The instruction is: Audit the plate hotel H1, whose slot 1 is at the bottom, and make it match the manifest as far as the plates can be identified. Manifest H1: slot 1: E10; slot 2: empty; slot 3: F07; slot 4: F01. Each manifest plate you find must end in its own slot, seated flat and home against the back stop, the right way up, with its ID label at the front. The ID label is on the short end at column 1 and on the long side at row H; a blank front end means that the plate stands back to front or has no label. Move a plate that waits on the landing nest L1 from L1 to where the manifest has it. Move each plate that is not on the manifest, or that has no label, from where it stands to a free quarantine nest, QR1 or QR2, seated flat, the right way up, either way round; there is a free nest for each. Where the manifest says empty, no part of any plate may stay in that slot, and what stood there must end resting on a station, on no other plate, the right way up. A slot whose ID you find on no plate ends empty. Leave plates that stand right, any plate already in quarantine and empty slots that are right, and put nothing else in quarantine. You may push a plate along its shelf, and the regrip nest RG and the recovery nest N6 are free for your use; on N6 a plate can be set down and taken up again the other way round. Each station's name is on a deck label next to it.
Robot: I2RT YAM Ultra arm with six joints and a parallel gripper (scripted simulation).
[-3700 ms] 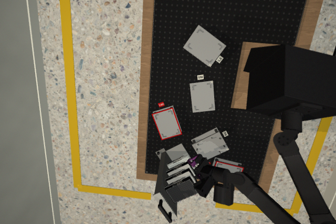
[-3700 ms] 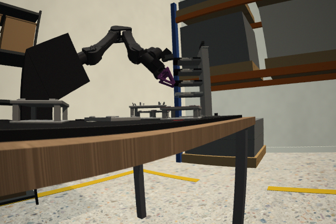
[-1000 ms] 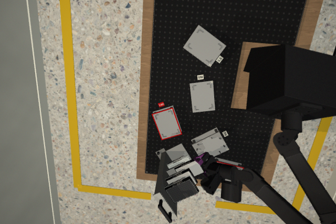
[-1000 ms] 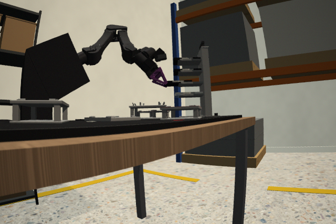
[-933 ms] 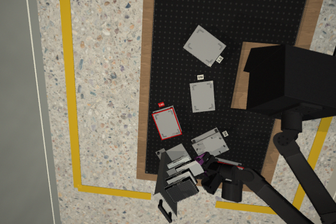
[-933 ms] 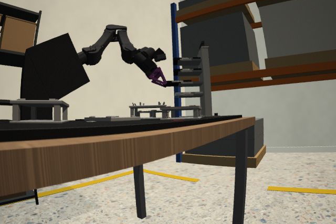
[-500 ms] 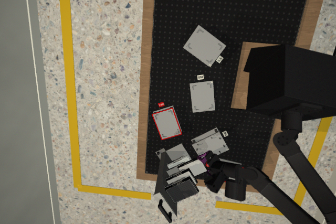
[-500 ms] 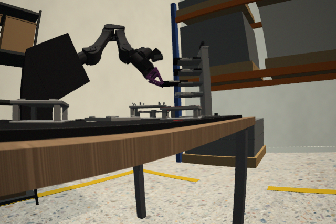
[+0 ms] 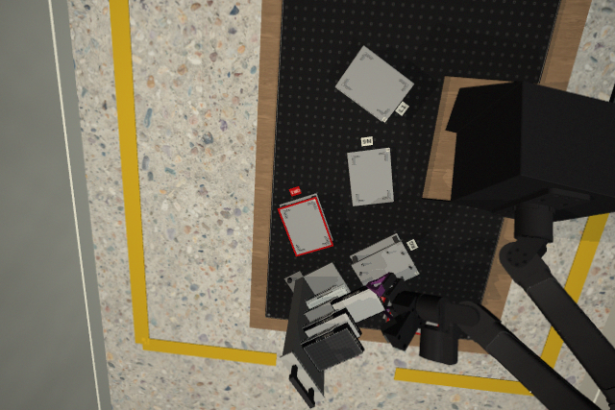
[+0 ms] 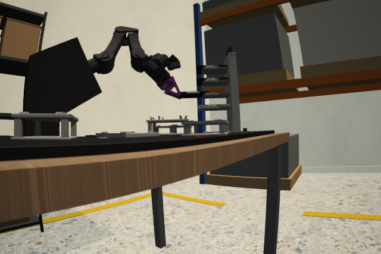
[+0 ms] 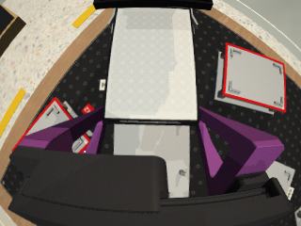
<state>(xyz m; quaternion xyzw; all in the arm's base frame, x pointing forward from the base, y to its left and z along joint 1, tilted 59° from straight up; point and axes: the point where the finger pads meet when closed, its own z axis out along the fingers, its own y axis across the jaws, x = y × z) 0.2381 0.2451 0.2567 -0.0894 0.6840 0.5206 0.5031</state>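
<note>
The regrip nest RG lies 3 cm behind my hand, 3 cm to the right of it and 10 cm below it. Also, from my hand: H1 deck label: 13 cm to the left, 16 cm below; then plate hotel H1: 17 cm ahead, 14 cm to the left; then white well plate: 11 cm ahead, 9 cm to the left, 5 cm below.
</note>
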